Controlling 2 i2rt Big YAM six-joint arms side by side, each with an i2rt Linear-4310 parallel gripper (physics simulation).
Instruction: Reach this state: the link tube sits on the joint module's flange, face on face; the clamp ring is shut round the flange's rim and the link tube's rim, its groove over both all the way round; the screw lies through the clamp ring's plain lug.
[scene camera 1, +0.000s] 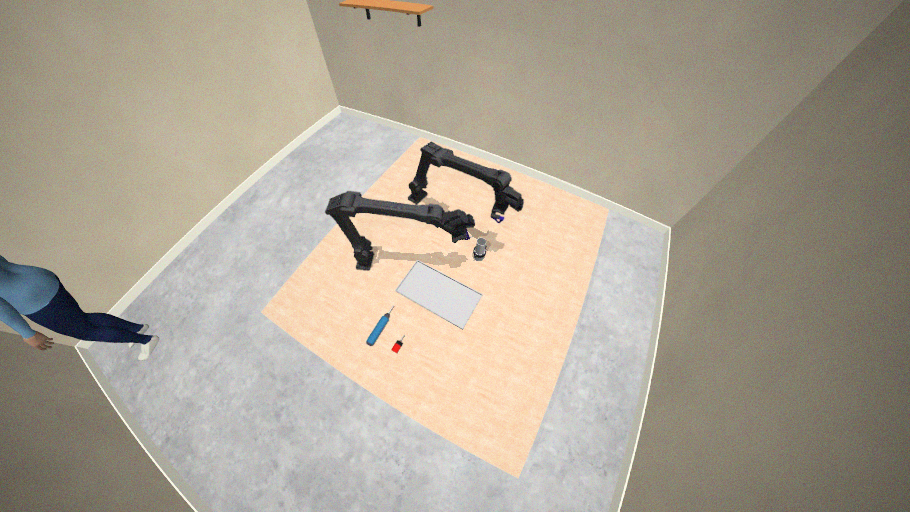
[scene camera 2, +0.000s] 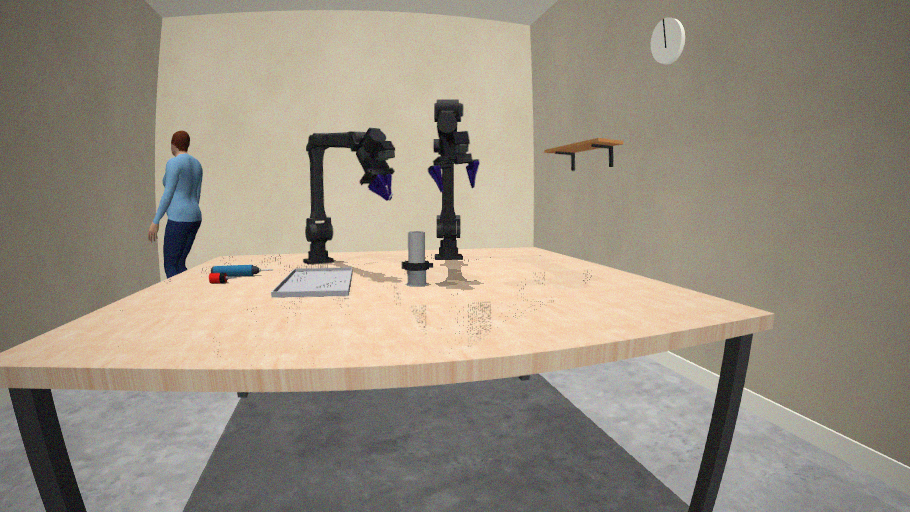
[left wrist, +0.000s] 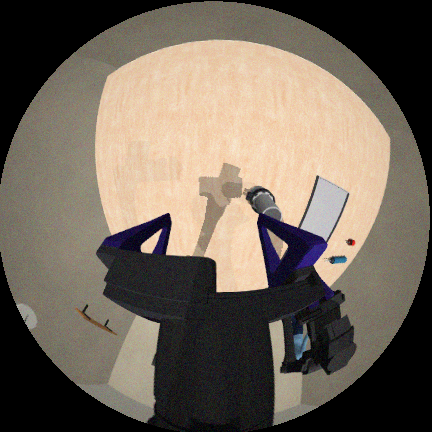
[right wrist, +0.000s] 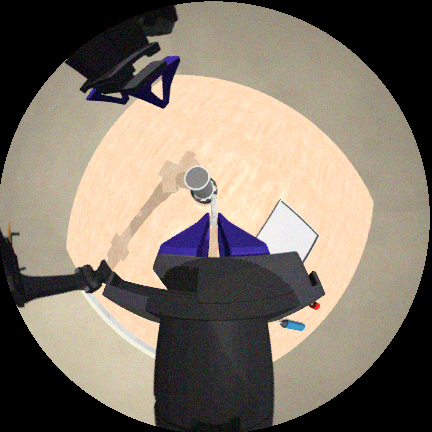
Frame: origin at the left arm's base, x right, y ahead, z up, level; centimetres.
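Where they show: left gripper, fingertip midpoint: (scene camera 1: 501, 215) (scene camera 2: 457, 189) (left wrist: 213, 217) (right wrist: 143, 102); right gripper, fingertip midpoint: (scene camera 1: 468, 238) (scene camera 2: 389, 199) (right wrist: 213, 217); left arm's base at its link origin: (scene camera 1: 417, 196) (scene camera 2: 448, 258) (right wrist: 107, 272); right arm's base at its link origin: (scene camera 1: 365, 261) (scene camera 2: 318, 262).
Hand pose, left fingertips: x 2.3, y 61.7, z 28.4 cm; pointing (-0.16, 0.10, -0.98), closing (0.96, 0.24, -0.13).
Note:
Things, the pixels of their top centre, and the offset from my left fingertips.
- grey link tube at its top centre: (right wrist: 196, 177) (left wrist: 271, 217) (scene camera 2: 416, 231) (scene camera 1: 481, 241) dx +12.0, dy -2.9, dz -12.4 cm
- grey joint module at its top centre: (scene camera 2: 416, 264) dx +12.0, dy -2.9, dz -22.1 cm
- black clamp ring at its top centre: (right wrist: 202, 187) (left wrist: 262, 201) (scene camera 2: 417, 261) dx +11.7, dy -2.9, dz -21.3 cm
- pale screw at its top centre: (right wrist: 212, 209) dx +19.9, dy -5.7, dz -0.7 cm
- shallow grey tray at its top centre: (scene camera 2: 317, 277) (right wrist: 269, 270) (left wrist: 318, 231) (scene camera 1: 438, 292) dx +44.1, dy -7.5, dz -26.8 cm
- blue screwdriver-like tool at its top centre: (scene camera 2: 241, 265) (scene camera 1: 380, 323) (right wrist: 291, 327) (left wrist: 337, 262) dx +76.0, dy -19.8, dz -24.3 cm
The grey link tube (scene camera 1: 481, 243) (scene camera 2: 416, 246) (left wrist: 266, 202) (right wrist: 197, 178) stands upright over the grey joint module (scene camera 2: 416, 278). The black clamp ring (scene camera 2: 416, 265) (left wrist: 258, 192) is round the joint between them; its groove and whether it is fully shut are too small to tell. My right gripper (scene camera 1: 467, 236) (scene camera 2: 389, 198) (right wrist: 213, 217) is shut on the pale screw (right wrist: 214, 210), whose length sticks out beyond the fingertips. It hangs above the table, beside and higher than the tube. My left gripper (scene camera 1: 499, 219) (scene camera 2: 456, 189) (left wrist: 213, 217) is open and empty, high up behind the tube in scene camera 2.
A shallow grey tray (scene camera 2: 311, 294) lies left of the joint module in scene camera 2. A blue screwdriver-like tool (scene camera 1: 378, 329) (scene camera 2: 232, 270) and a smaller red one (scene camera 1: 397, 347) (scene camera 2: 217, 278) lie beyond it. A person (scene camera 2: 183, 191) stands behind the table.

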